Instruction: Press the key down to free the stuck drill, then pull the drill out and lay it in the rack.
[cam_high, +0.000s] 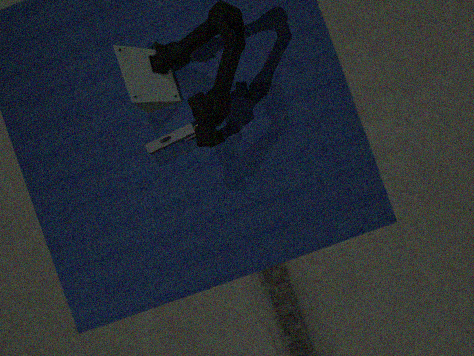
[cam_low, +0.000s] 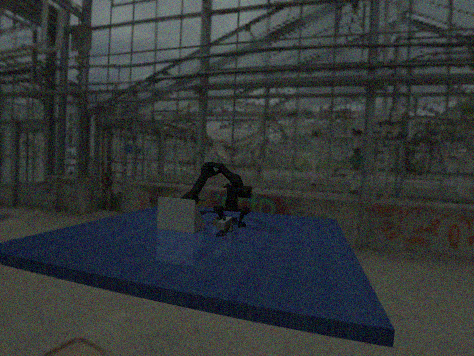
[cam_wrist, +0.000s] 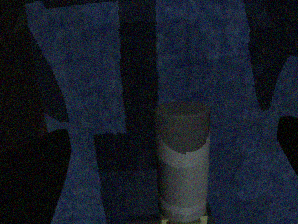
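My gripper tip is 40 mm to the left of the drill and 40 mm below it. The rest, counted from my gripper tip: long grey block (140 mm to the right, 30 mm above, 20 mm ahead).
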